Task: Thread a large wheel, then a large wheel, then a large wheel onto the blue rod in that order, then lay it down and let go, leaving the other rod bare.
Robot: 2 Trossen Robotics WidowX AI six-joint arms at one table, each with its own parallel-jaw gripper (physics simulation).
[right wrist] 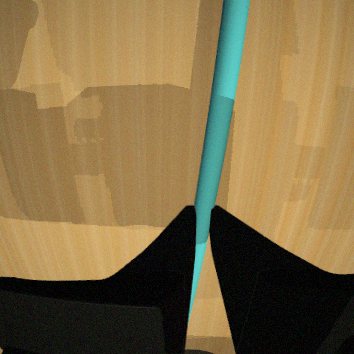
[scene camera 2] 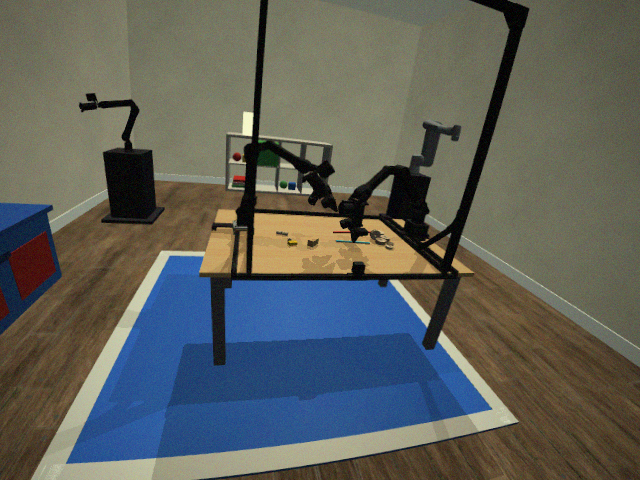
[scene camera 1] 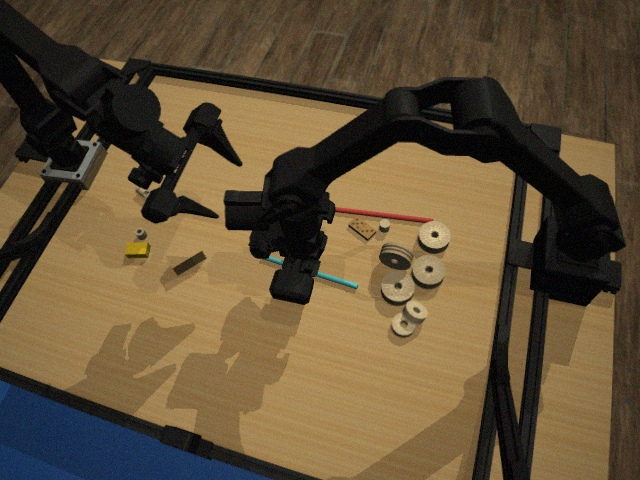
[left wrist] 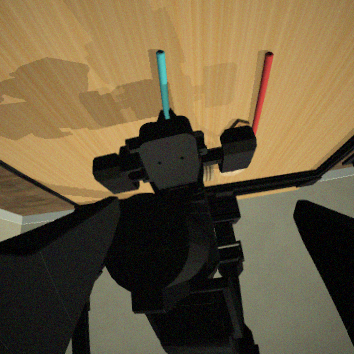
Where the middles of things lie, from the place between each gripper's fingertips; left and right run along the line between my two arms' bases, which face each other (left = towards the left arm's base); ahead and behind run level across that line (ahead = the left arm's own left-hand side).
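From my left hand: dark block (scene camera 1: 190, 254) 10 cm to the left, 6 cm behind, 16 cm below; blue rod (right wrist: 232, 28) 12 cm to the right, 2 cm behind, 17 cm below.
From my right hand: dark block 22 cm to the left, 4 cm behind, 1 cm above. Blue rod right at my right hand.
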